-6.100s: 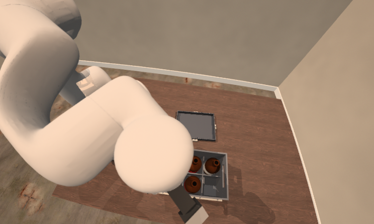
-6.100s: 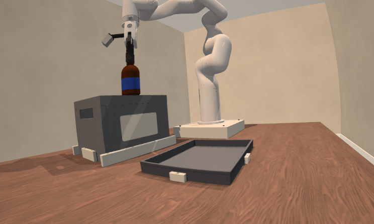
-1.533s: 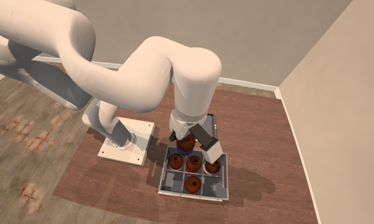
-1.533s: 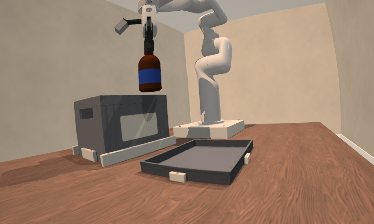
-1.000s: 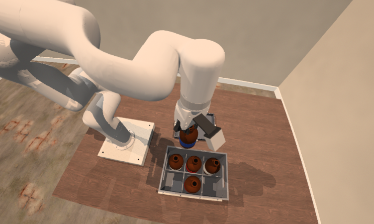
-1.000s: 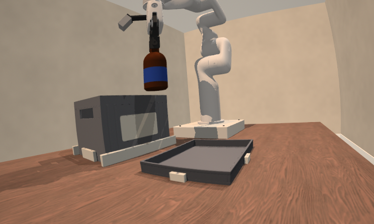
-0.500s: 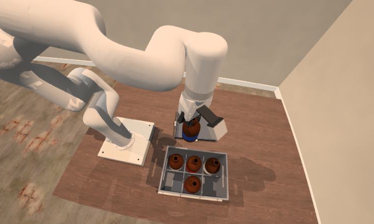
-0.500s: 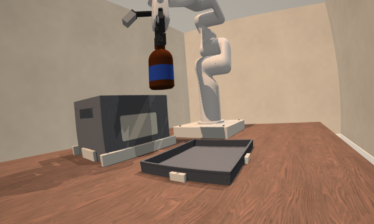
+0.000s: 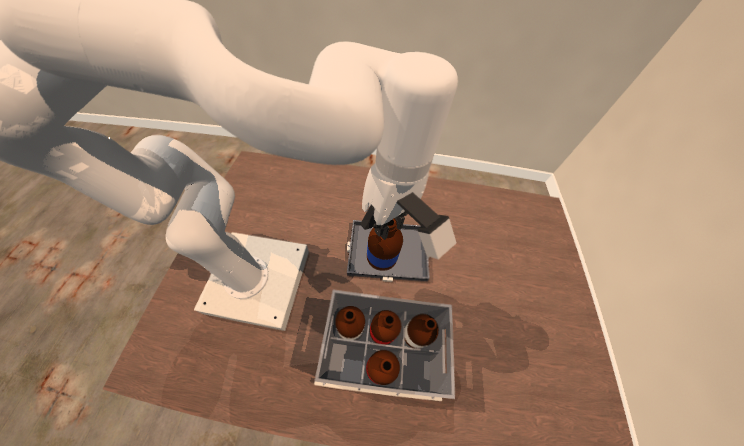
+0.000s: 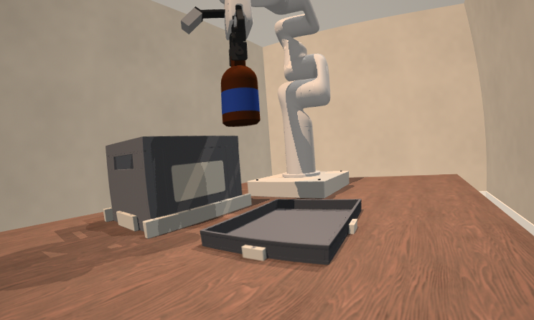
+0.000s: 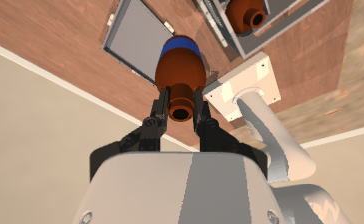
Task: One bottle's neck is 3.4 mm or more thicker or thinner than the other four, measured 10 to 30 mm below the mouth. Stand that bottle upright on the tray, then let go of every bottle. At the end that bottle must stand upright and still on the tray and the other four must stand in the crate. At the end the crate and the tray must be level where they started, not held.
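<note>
Right now my hand is 320 mm above the dark tray, 110 mm to the right of it and 50 mm short of it. Also, from my hand: brown bottle 250 mm below, 140 mm to the right, 10 mm ahead; dark grey crate 250 mm below, 190 mm to the right.
</note>
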